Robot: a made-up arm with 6 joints.
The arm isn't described. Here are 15 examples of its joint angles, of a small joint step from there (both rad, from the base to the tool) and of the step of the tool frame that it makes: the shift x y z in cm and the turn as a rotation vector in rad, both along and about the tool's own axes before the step.
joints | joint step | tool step
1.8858 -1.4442 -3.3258 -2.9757 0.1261 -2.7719 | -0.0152 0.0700 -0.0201 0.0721 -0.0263 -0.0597 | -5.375 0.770 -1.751 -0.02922 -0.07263 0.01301
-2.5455 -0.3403 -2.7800 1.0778 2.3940 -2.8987 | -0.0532 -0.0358 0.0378 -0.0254 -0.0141 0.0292 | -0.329 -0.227 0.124 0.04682 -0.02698 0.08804
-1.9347 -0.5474 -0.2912 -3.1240 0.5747 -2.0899 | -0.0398 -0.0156 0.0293 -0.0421 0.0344 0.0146 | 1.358 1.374 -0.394 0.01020 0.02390 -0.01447
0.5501 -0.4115 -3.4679 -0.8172 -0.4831 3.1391 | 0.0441 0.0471 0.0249 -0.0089 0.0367 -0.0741 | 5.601 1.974 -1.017 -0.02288 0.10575 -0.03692
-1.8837 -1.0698 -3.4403 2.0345 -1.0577 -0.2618 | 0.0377 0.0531 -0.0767 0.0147 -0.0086 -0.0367 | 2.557 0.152 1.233 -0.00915 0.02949 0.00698
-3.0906 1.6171 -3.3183 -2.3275 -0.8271 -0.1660 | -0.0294 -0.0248 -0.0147 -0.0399 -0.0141 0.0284 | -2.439 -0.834 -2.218 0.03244 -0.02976 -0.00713
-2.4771 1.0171 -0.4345 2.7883 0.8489 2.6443 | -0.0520 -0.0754 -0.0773 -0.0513 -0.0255 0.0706 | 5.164 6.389 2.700 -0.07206 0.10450 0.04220
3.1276 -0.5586 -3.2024 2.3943 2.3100 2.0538 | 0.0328 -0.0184 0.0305 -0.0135 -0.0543 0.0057 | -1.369 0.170 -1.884 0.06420 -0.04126 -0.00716
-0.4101 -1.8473 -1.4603 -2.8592 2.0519 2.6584 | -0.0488 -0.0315 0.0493 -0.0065 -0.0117 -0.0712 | 2.078 -2.145 -1.330 0.05660 -0.00328 -0.04399
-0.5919 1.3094 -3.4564 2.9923 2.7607 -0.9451 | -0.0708 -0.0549 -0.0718 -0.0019 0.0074 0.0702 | 5.212 1.030 4.808 0.04512 -0.14423 0.08346
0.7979 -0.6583 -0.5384 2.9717 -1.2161 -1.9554 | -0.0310 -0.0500 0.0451 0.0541 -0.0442 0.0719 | -1.045 1.547 0.062 -0.02300 -0.06395 0.12090
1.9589 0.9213 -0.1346 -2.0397 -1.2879 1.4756 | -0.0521 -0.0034 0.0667 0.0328 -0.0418 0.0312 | -1.109 -1.427 0.416 0.09893 0.06372 0.08781
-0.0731 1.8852 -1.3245 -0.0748 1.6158 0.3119 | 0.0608 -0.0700 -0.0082 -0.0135 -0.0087 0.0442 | -1.535 1.424 -4.458 -0.03353 0.10073 0.08339
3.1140 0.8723 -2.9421 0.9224 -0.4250 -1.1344 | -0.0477 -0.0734 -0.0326 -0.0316 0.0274 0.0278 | 8.038 4.445 0.326 -0.02983 0.09900 -0.00074
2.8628 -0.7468 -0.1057 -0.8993 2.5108 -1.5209 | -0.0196 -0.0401 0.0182 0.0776 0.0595 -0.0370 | 1.354 -0.921 1.255 0.05874 0.07101 -0.09660
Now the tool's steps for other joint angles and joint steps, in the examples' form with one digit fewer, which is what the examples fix.
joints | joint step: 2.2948 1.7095 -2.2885 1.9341 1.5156 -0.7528 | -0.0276 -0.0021 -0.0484 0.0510 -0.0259 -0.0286
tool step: 2.85 -3.55 -1.10 0.0408 0.0688 -0.0761
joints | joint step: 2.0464 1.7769 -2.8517 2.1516 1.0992 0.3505 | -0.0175 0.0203 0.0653 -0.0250 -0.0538 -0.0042
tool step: 5.16 2.84 -4.24 -0.0036 0.1210 0.0444
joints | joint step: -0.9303 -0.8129 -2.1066 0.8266 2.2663 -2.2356 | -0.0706 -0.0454 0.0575 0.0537 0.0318 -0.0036
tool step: 0.88 -0.03 1.39 0.0209 0.0182 0.0211
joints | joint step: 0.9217 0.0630 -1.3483 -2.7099 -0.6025 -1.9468 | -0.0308 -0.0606 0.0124 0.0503 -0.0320 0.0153
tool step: 0.12 -1.35 -3.12 0.0333 -0.0186 0.0659
